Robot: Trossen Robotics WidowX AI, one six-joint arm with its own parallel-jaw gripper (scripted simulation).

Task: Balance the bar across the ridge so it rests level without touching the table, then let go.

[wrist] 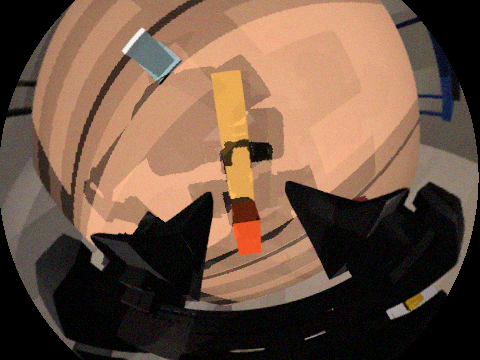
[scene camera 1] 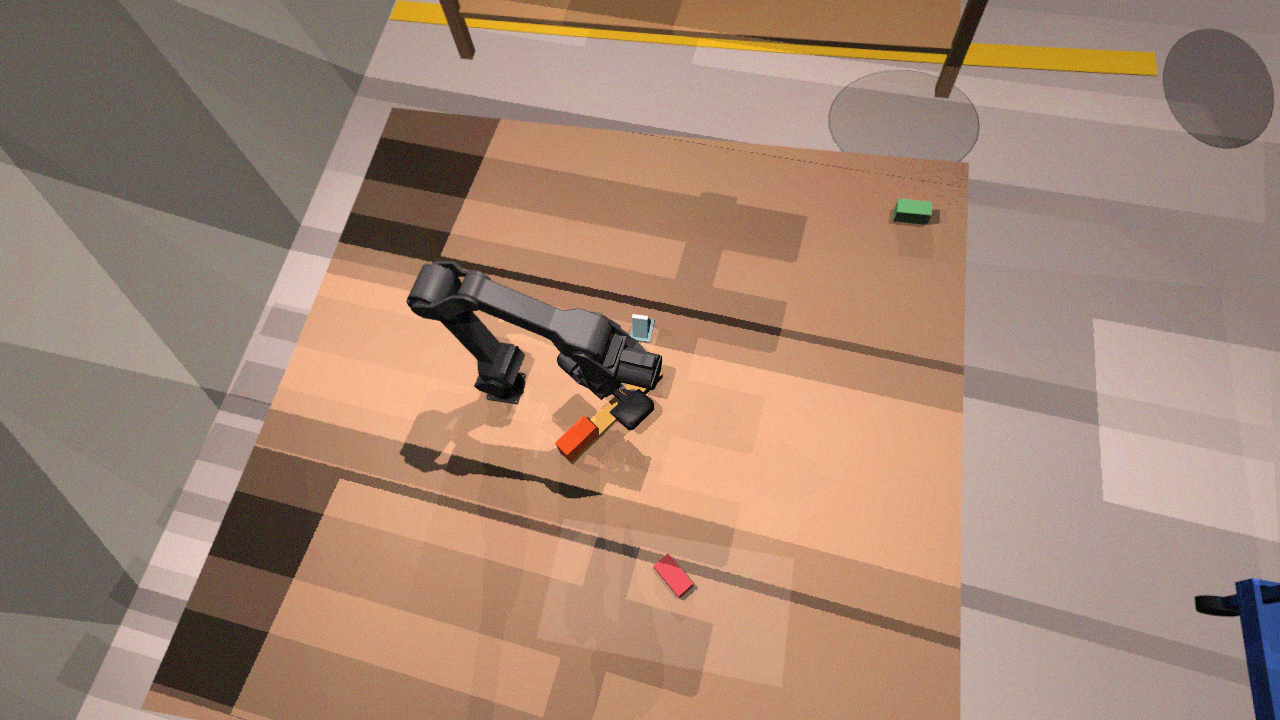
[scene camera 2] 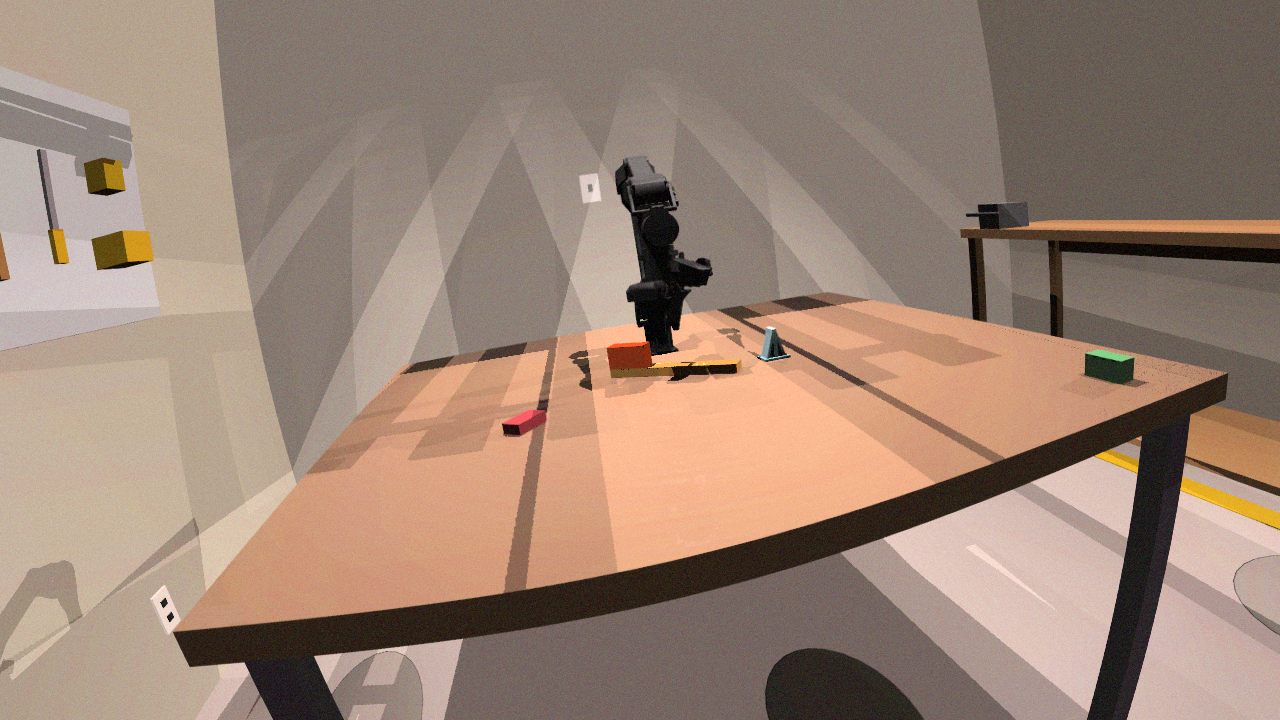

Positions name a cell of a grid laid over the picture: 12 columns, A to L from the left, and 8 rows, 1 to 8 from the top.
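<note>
Open and holding nothing, the gripper (scene camera 2: G4) shares the scene with a bar (scene camera 2: F5), (wrist: F3), (scene camera 1: F5). There is a red block (scene camera 1: G7), (scene camera 2: E5) as well, and a green block (scene camera 2: K5), (scene camera 1: I3). In the wrist view the green block is out of frame.
</note>
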